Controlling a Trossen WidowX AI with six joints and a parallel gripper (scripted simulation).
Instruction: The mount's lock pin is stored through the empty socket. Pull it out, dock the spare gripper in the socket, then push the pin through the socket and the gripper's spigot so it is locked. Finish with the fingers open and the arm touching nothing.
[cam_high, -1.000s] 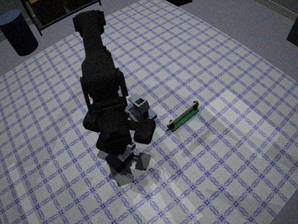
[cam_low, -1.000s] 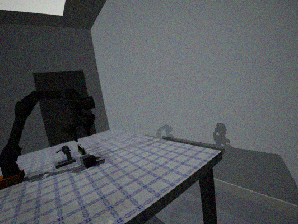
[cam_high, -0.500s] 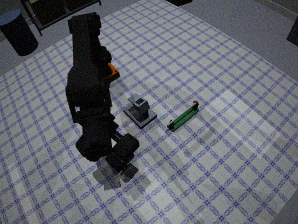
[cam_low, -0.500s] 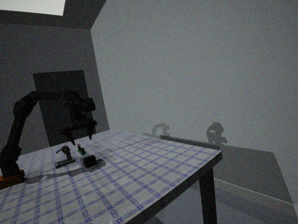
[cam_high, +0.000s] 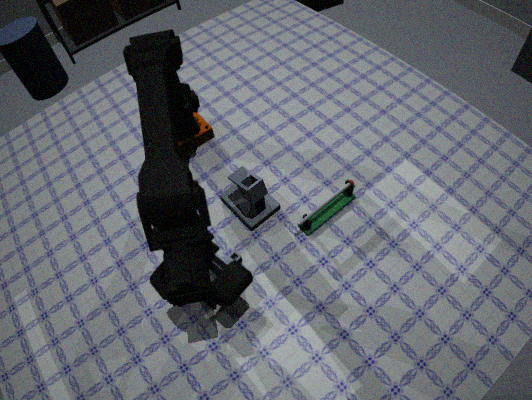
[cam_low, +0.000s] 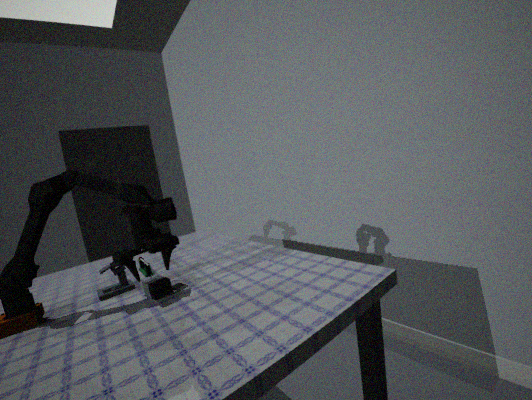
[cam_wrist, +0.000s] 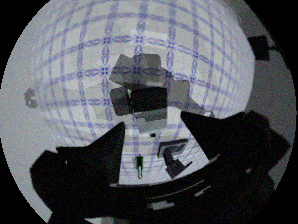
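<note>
Now: the dark spare gripper 40 mm below my gripper tip and 10 mm to the left of it. Round my gripper tip: green cradle: 280 mm to the left, 40 mm below, 20 mm behind; then socket: 150 mm to the left, 120 mm behind, 10 mm below.
</note>
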